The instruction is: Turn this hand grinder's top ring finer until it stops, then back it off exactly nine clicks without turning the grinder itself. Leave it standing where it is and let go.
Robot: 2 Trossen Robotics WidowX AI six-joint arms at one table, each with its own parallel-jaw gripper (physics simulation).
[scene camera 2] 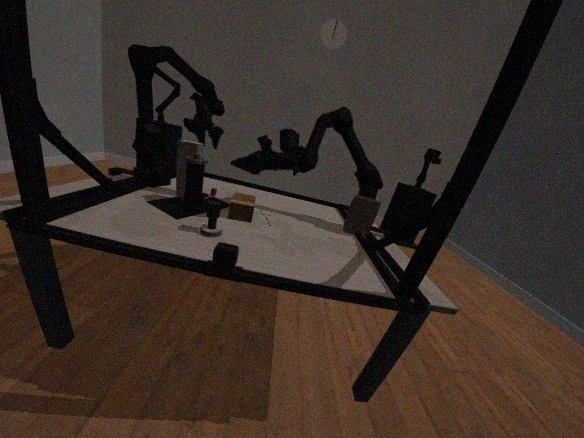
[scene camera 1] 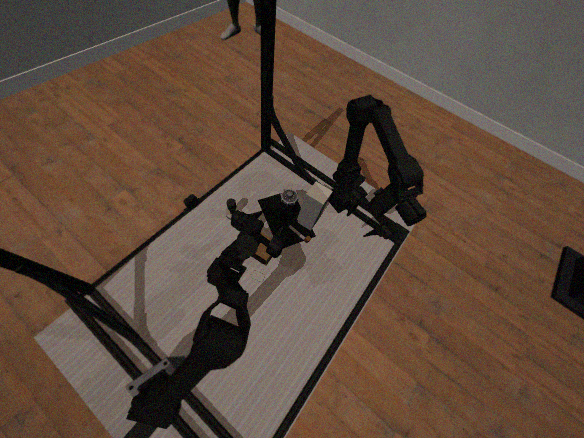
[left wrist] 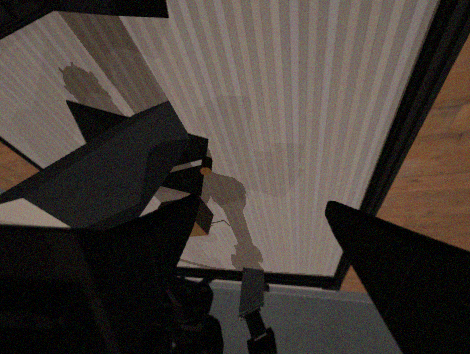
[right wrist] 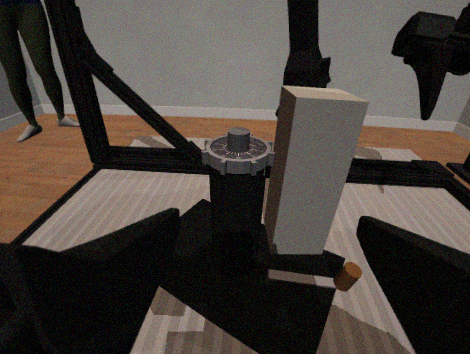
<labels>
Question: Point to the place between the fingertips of my left gripper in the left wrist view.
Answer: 261,203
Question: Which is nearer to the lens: the black base plate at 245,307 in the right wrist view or the tall pale block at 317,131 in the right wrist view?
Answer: The tall pale block.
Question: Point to a black base plate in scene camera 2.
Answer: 174,206
</labels>
